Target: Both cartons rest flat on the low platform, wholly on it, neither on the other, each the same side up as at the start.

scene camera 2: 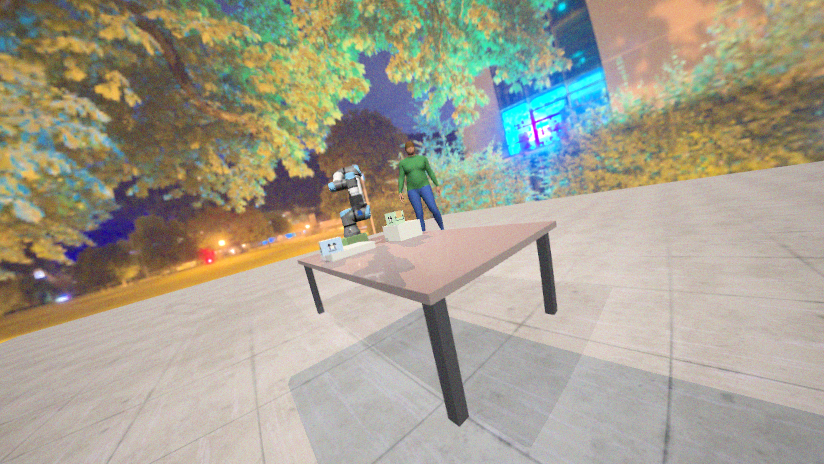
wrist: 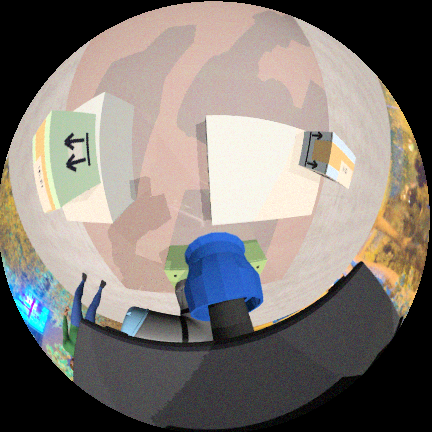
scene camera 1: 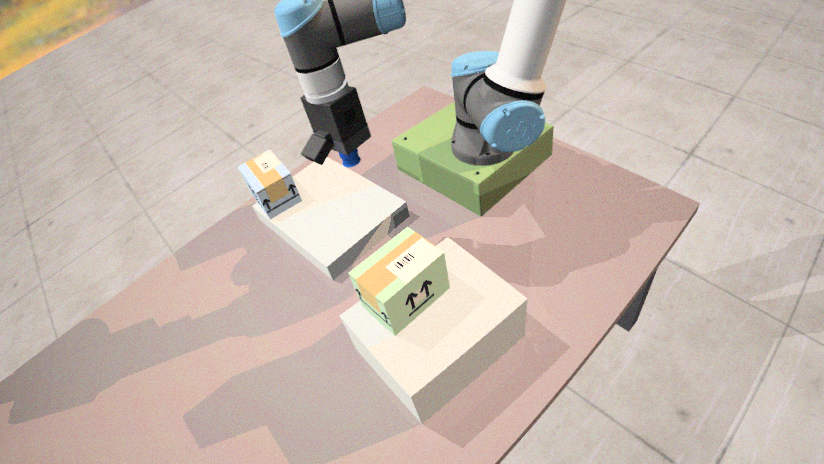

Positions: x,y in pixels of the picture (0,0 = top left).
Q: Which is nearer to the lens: the low cream platform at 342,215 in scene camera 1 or the taller cream block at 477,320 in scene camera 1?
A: The taller cream block.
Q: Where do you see my suction cup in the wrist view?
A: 218,270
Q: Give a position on a taller cream block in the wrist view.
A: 104,202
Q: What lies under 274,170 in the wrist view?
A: A low cream platform.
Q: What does my suction cup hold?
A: Nothing.
